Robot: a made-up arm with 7 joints. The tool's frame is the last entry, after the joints.
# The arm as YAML. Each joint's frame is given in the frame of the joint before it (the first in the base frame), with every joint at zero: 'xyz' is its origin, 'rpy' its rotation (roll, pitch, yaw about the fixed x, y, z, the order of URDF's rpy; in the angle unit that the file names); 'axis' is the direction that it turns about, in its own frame. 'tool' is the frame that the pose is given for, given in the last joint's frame.
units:
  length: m
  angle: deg
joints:
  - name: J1
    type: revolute
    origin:
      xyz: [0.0, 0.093, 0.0]
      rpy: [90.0, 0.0, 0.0]
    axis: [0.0, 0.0, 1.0]
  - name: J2
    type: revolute
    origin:
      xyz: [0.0, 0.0, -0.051]
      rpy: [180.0, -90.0, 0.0]
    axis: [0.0, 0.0, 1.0]
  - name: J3
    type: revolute
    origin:
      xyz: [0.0, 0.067, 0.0]
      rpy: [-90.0, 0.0, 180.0]
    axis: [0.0, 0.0, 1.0]
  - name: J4
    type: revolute
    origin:
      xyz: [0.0, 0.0, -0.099]
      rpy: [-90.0, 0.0, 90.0]
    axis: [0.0, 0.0, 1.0]
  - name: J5
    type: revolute
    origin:
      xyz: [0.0, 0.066, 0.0]
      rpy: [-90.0, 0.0, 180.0]
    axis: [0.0, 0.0, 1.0]
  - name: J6
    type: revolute
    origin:
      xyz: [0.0, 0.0, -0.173]
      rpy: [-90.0, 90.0, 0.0]
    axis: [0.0, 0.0, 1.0]
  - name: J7
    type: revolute
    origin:
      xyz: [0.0, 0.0, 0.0]
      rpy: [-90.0, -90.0, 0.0]
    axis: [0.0, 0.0, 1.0]
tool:
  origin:
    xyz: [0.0, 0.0, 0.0]
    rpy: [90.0, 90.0, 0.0]
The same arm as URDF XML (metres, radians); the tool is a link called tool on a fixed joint. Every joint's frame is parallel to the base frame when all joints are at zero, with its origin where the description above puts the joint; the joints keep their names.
<robot name="arm">
<link name="base_link"/>
<link name="link1"/>
<link name="link2"/>
<link name="link3"/>
<link name="link4"/>
<link name="link5"/>
<link name="link6"/>
<link name="link7"/>
<link name="tool"/>
<joint name="J1" type="continuous"><parent link="base_link"/><child link="link1"/><origin xyz="0 0.093 0" rpy="0 0 0"/><axis xyz="0 -1 0"/></joint>
<joint name="J2" type="continuous"><parent link="link1"/><child link="link2"/><origin xyz="0 0.051 0" rpy="0 0 0"/><axis xyz="1 0 0"/></joint>
<joint name="J3" type="continuous"><parent link="link2"/><child link="link3"/><origin xyz="0 0 -0.067" rpy="0 0 0"/><axis xyz="0 0 1"/></joint>
<joint name="J4" type="continuous"><parent link="link3"/><child link="link4"/><origin xyz="0 0 -0.099" rpy="0 0 0"/><axis xyz="0 -1 0"/></joint>
<joint name="J5" type="continuous"><parent link="link4"/><child link="link5"/><origin xyz="0 0 -0.066" rpy="0 0 0"/><axis xyz="0 0 1"/></joint>
<joint name="J6" type="continuous"><parent link="link5"/><child link="link6"/><origin xyz="0 0 -0.173" rpy="0 0 0"/><axis xyz="0 1 0"/></joint>
<joint name="J7" type="continuous"><parent link="link6"/><child link="link7"/><origin xyz="0 0 0" rpy="0 0 0"/><axis xyz="-1 0 0"/></joint>
<joint name="tool_fixed" type="fixed"><parent link="link7"/><child link="tool"/><origin xyz="0 0 0" rpy="0 0 0"/></joint>
</robot>

